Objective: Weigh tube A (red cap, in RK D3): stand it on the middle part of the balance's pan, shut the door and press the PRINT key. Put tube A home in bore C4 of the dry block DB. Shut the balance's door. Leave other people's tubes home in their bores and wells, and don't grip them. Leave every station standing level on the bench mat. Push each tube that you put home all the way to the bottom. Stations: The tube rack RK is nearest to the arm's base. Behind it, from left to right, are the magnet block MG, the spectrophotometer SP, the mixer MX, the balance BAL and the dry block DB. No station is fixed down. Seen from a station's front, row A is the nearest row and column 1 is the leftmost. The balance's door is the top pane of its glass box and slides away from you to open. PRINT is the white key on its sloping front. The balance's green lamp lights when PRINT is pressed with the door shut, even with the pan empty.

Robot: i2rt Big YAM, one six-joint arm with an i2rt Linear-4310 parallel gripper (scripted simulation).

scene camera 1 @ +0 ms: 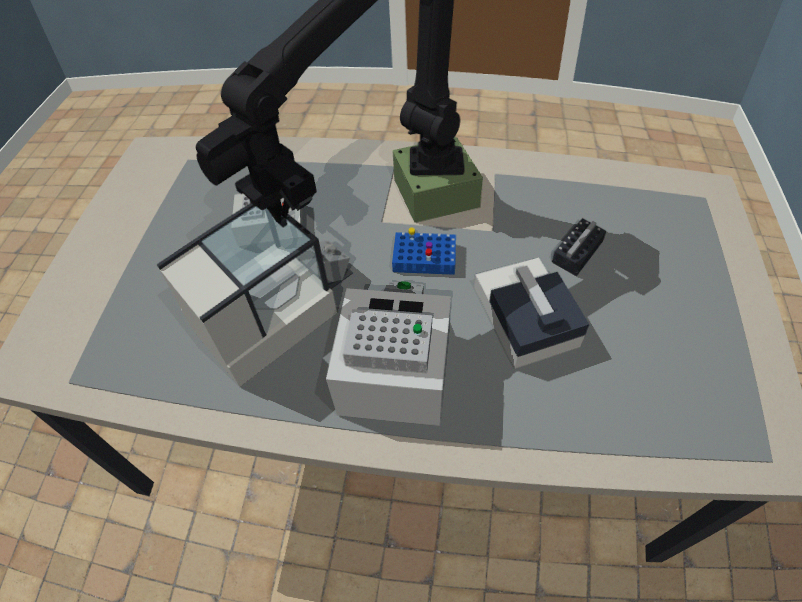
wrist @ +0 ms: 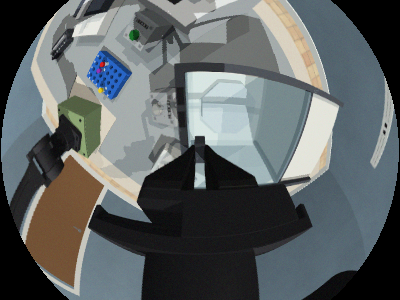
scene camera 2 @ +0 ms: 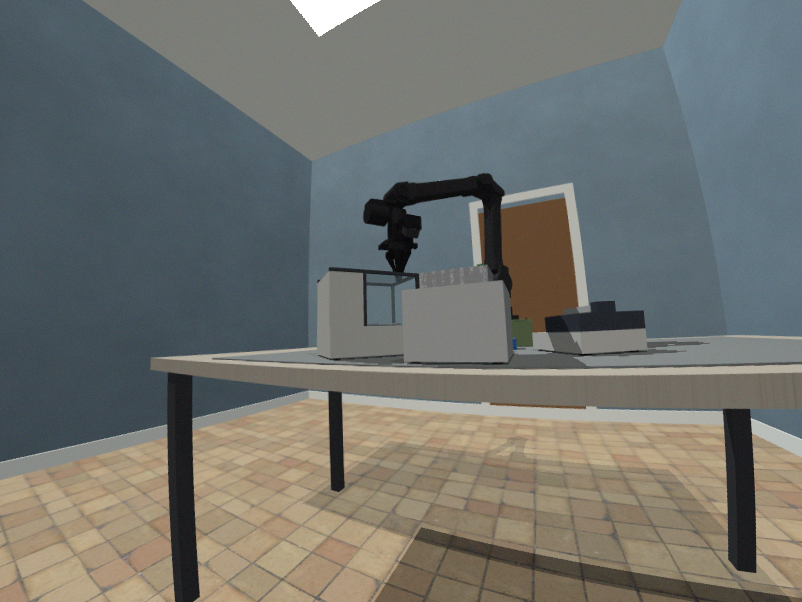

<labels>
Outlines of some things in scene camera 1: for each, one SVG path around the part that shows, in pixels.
The gripper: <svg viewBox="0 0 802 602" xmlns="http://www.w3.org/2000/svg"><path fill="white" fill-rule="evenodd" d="M235 183L236 189L240 194L248 197L250 202L260 210L267 208L278 223L281 223L281 215L287 218L290 207L285 200L282 207L281 199L283 197L280 192L275 190L269 195L263 196L253 187L250 174ZM281 148L279 153L274 155L269 161L267 159L261 161L249 159L249 162L252 164L269 163L279 157Z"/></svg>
A balance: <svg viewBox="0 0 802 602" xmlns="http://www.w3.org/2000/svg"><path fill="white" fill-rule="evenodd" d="M252 203L232 214L157 264L190 326L192 325L196 335L239 387L337 314L334 295L331 289L353 274L347 269L350 257L339 248L336 248L329 240L319 242L315 235L289 214L287 220L281 215L281 223L278 223L268 209L260 210Z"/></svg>
</labels>
